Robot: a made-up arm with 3 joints. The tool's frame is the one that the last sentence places. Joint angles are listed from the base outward.
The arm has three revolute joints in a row. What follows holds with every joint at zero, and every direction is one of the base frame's.
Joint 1 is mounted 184.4 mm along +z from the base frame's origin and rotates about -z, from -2.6 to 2.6 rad.
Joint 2 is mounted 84.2 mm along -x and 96 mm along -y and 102.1 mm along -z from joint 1 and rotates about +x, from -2.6 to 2.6 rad.
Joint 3 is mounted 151.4 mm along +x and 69.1 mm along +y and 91.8 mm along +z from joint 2 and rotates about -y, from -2.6 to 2.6 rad.
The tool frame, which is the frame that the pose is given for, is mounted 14.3 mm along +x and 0.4 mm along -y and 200.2 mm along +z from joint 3; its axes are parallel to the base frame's.
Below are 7 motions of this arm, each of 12 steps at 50 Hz.
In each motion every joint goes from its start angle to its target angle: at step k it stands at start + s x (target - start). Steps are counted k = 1, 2, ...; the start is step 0. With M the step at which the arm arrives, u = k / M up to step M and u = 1 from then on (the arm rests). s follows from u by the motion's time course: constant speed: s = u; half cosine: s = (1 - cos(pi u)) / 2; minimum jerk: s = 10 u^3 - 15 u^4 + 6 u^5.
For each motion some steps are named. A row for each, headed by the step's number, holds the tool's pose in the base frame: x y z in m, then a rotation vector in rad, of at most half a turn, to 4 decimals.
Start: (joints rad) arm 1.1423 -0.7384 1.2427
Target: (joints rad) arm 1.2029 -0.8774 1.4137
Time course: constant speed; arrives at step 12
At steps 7, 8, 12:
7: 0.0089 0.1385 0.1352 -1.2665 -0.6619 -0.4239
8: 0.0080 0.1387 0.1315 -1.2781 -0.6630 -0.4110
12: 0.0037 0.1389 0.1172 -1.3222 -0.6666 -0.3578

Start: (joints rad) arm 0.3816 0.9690 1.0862
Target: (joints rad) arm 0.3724 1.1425 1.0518
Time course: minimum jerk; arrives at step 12
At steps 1, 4, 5, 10, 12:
1: -0.1779 -0.1660 0.2508 0.6803 -1.1693 -0.8474
4: -0.1794 -0.1730 0.2469 0.7174 -1.1622 -0.8602
5: -0.1804 -0.1776 0.2441 0.7422 -1.1574 -0.8686
10: -0.1844 -0.1979 0.2302 0.8548 -1.1342 -0.9046
12: -0.1846 -0.1991 0.2293 0.8613 -1.1328 -0.9066

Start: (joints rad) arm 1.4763 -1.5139 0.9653
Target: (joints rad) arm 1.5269 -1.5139 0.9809
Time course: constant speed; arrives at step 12
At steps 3, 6, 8, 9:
3: 0.1167 0.0996 0.0260 -1.5126 0.3638 -0.4486
6: 0.1173 0.0986 0.0260 -1.5117 0.3705 -0.4555
8: 0.1177 0.0979 0.0260 -1.5111 0.3750 -0.4602
9: 0.1179 0.0975 0.0260 -1.5108 0.3772 -0.4625

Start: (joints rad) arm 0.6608 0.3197 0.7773
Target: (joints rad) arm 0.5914 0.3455 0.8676
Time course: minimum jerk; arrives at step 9
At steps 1, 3, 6, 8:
1: -0.1159 -0.0463 0.3359 0.0381 -0.8487 -0.7454
3: -0.1178 -0.0467 0.3336 0.0422 -0.8662 -0.7357
6: -0.1229 -0.0482 0.3266 0.0553 -0.9172 -0.7080
8: -0.1245 -0.0488 0.3242 0.0602 -0.9344 -0.6988

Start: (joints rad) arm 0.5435 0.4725 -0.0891
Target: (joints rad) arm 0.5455 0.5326 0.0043
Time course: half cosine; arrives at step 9
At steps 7, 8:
7: -0.0241 -0.1994 0.3693 0.5141 -0.1369 -0.5308
8: -0.0263 -0.1999 0.3689 0.5171 -0.1461 -0.5328

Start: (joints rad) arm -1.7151 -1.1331 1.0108
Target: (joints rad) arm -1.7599 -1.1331 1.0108
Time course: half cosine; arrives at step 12
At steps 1, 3, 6, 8, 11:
1: -0.1086 -0.1117 0.1092 0.0051 -1.6637 1.9470
3: -0.1079 -0.1123 0.1092 0.0099 -1.6654 1.9513
6: -0.1061 -0.1140 0.1092 0.0232 -1.6701 1.9630
8: -0.1048 -0.1152 0.1092 0.0326 -1.6735 1.9712
11: -0.1036 -0.1163 0.1092 0.0414 -1.6765 1.9789

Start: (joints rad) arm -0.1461 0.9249 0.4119
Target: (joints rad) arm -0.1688 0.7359 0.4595
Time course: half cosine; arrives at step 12
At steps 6, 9, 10, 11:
6: 0.0358 -0.2534 0.3214 0.8454 -0.3442 -0.0345
9: 0.0319 -0.2367 0.3307 0.7822 -0.3662 -0.0177
10: 0.0310 -0.2328 0.3326 0.7680 -0.3712 -0.0137
11: 0.0304 -0.2304 0.3338 0.7591 -0.3744 -0.0112

